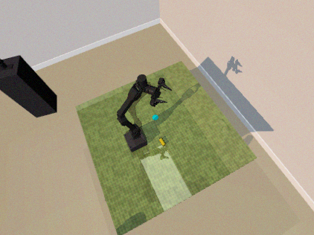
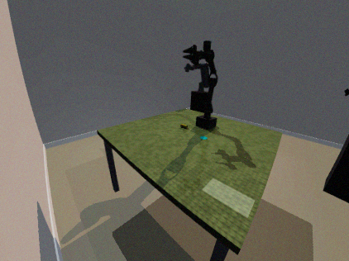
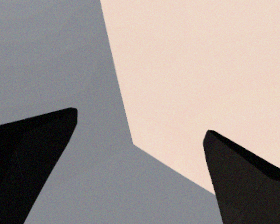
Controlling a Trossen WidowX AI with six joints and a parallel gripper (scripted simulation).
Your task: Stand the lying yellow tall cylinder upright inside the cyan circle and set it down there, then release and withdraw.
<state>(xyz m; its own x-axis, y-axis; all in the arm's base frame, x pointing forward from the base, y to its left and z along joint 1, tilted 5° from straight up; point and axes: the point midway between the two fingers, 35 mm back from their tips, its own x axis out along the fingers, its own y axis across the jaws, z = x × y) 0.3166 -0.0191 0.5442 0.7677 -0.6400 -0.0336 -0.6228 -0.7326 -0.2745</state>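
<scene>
Right now the yellow tall cylinder is 65 cm below my gripper tip, 9 cm behind it and 5 cm to the right of it. From my gripper tip the other things lie so: cyan circle: 66 cm below, 22 cm to the left, 8 cm behind.
</scene>
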